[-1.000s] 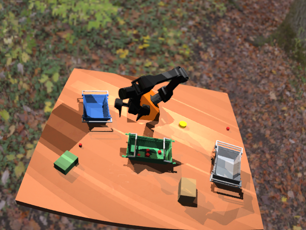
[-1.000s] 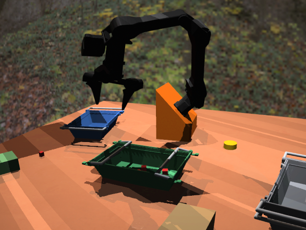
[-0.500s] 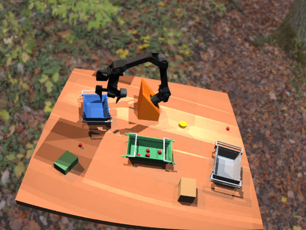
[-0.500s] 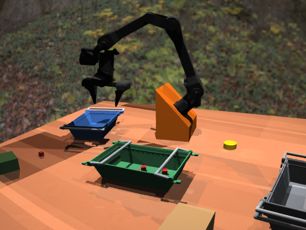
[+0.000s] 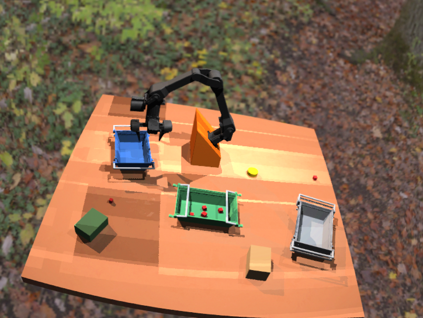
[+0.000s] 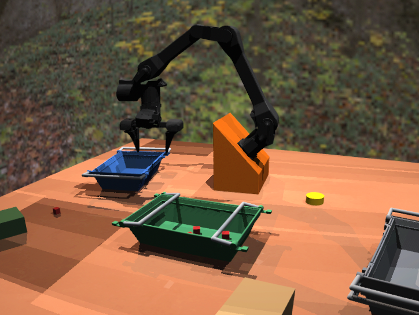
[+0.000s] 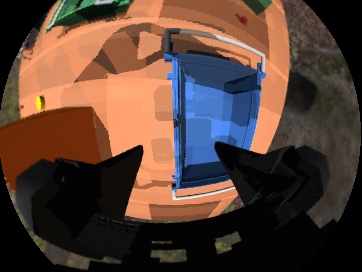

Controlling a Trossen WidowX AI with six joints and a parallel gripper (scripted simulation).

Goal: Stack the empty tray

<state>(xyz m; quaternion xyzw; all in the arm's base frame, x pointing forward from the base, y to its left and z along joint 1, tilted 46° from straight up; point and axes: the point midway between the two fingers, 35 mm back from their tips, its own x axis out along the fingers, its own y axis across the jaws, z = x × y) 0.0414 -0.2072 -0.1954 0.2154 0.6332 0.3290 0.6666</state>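
Now: gripper tip 10 mm short of the blue tray, 80 mm to the left of it and 50 mm above it. Also, from my gripper tip: yellow disc 40 mm ahead, 500 mm to the left, 80 mm below; tan box 590 mm ahead, 450 mm to the left, 60 mm below; green box 480 mm ahead, 190 mm to the right, 70 mm below.
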